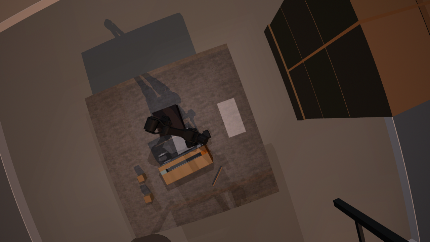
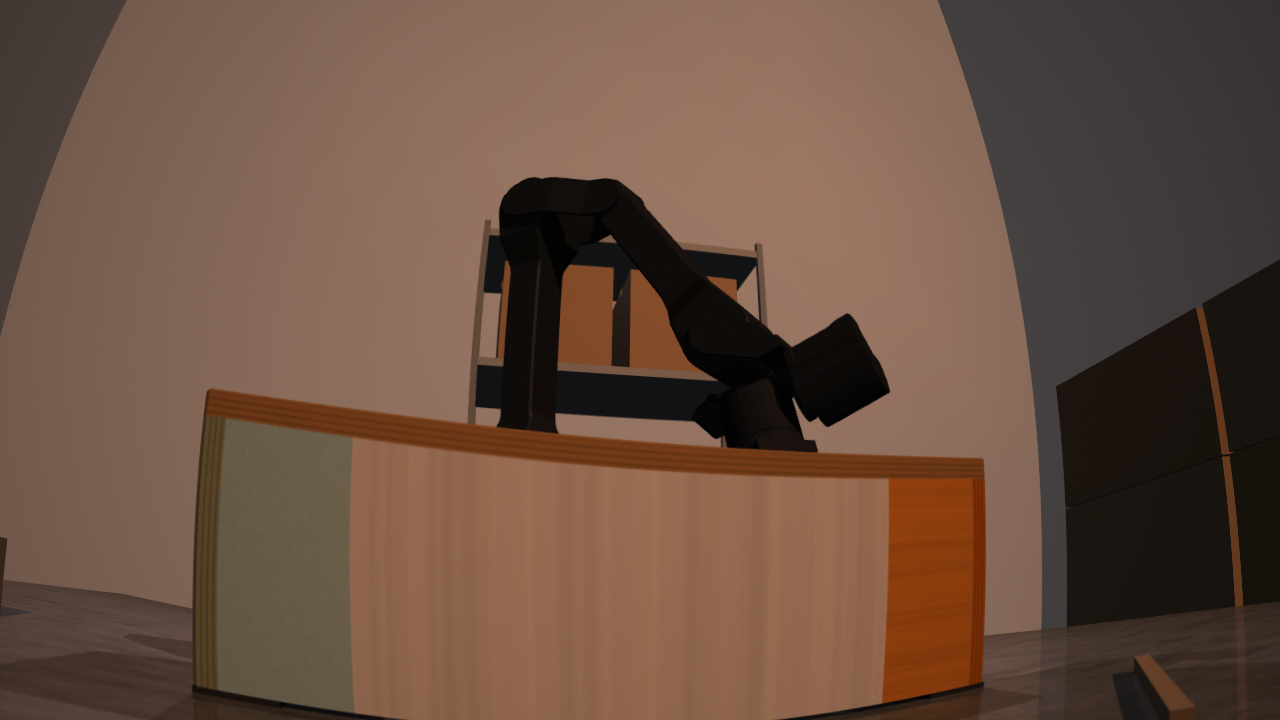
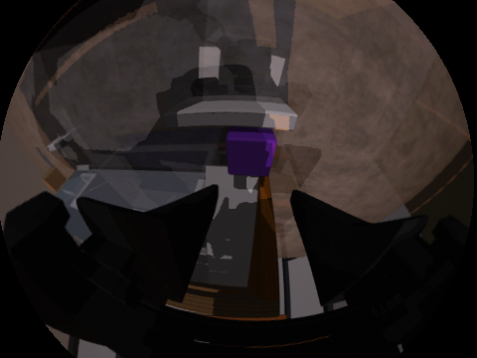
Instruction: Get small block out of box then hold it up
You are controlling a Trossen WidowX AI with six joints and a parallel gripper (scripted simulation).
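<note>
The purple block lies 20 mm behind my gripper tip, 10 mm to the right of it and 30 mm below it. From my gripper tip the other things lie so: wooden box (60 mm ahead, 180 mm to the right, 20 mm above).
</note>
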